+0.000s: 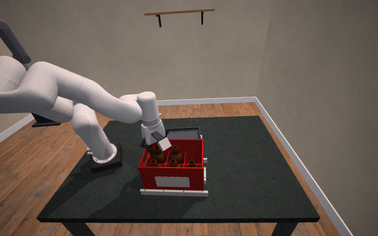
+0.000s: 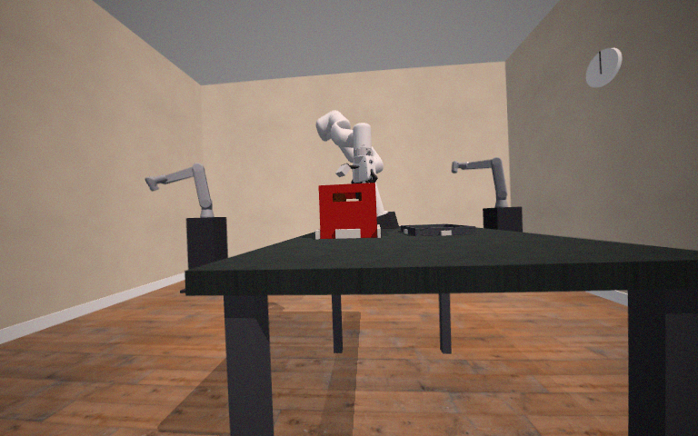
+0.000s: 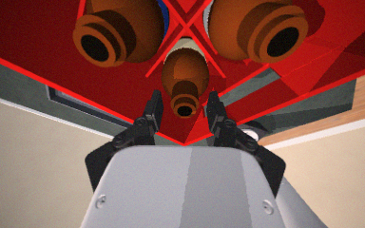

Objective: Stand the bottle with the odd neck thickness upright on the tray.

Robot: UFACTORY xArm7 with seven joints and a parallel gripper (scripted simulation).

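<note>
Right now the crate is 8 cm ahead of my hand, 6 cm to the right of it and 8 cm below it. Round my hand: tray: 11 cm ahead, 24 cm to the left, 15 cm below.
</note>
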